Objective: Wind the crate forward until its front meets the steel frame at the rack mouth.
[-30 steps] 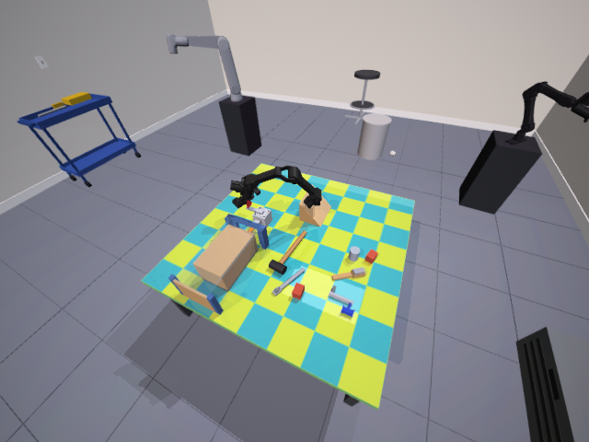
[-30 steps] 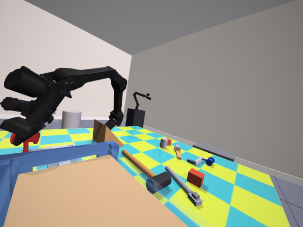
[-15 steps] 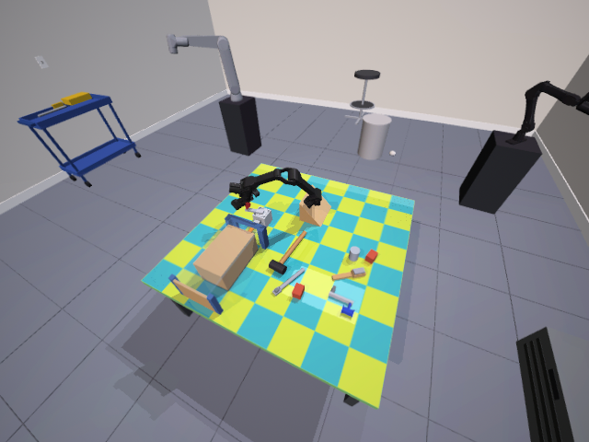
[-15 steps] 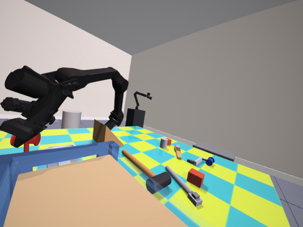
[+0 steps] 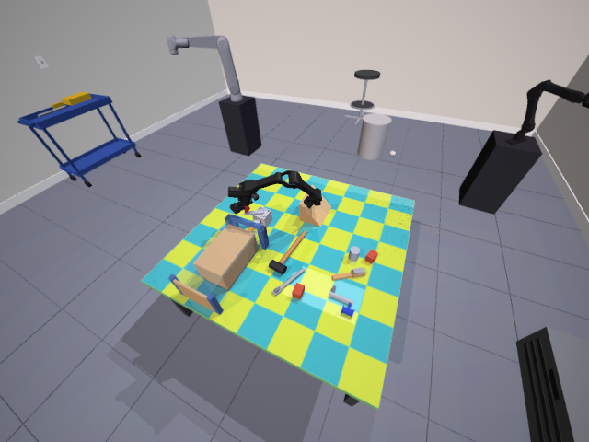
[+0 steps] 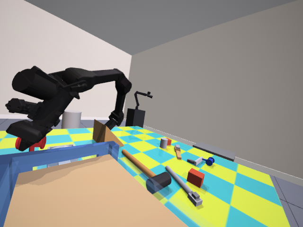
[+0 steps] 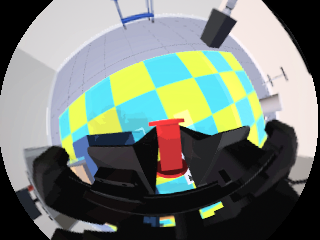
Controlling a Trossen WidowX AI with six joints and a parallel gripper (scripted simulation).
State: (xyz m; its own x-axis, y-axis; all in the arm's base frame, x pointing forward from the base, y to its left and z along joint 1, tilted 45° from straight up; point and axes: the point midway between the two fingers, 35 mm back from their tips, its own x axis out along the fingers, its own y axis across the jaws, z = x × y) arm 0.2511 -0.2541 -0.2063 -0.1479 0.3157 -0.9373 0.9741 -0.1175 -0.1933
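My gripper tip is 50 mm to the right of the winch handle, 30 mm above it and 20 mm past it. Also, from my gripper tip: brush: 750 mm to the left, 110 mm below, 70 mm ahead; then red grip: 20 mm to the left, 10 mm above; then grey winch: 100 mm below, 90 mm to the left, 70 mm behind.
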